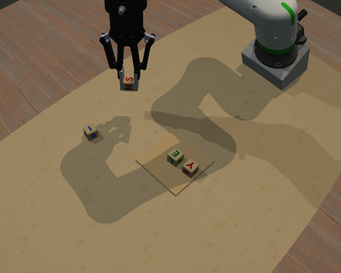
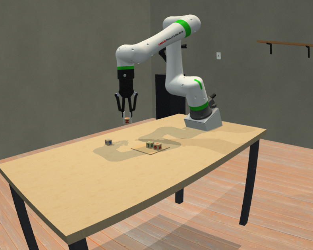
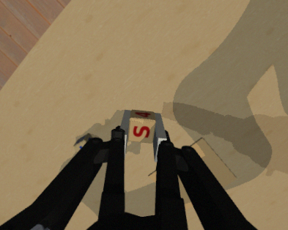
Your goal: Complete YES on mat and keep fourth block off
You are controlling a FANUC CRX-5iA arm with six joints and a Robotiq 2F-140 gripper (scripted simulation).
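Right now my hand is 10 mm short of the E block, 210 mm to the right of it and 110 mm above it. Round my hand: S block: 20 mm below; then mat: 10 mm ahead, 210 mm to the left, 120 mm below; then Y block: 250 mm to the left, 110 mm below.
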